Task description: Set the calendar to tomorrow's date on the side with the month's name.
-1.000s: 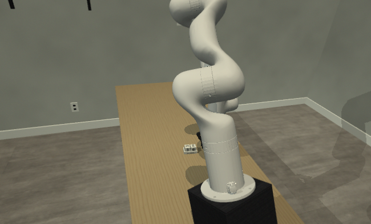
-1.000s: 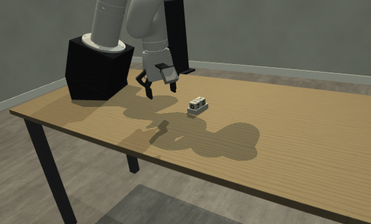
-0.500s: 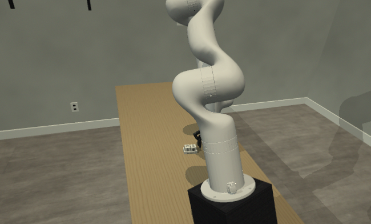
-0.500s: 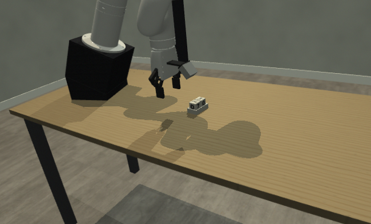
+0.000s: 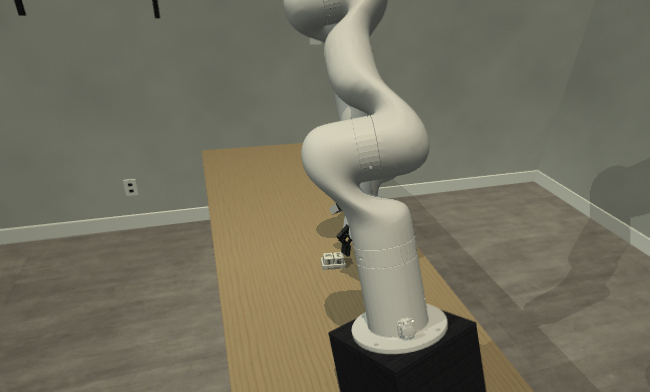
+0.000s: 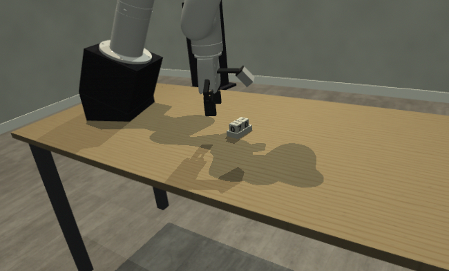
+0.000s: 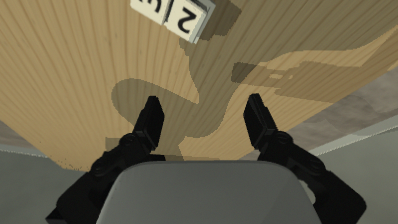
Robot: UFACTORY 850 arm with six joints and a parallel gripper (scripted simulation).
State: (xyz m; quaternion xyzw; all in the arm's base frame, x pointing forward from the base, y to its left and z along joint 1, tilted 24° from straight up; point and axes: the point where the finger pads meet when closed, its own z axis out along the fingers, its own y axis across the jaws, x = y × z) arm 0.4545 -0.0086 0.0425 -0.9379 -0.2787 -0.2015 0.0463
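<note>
My hand is 40 mm short of the small calendar tray, 60 mm to the right of it and 90 mm above it.
</note>
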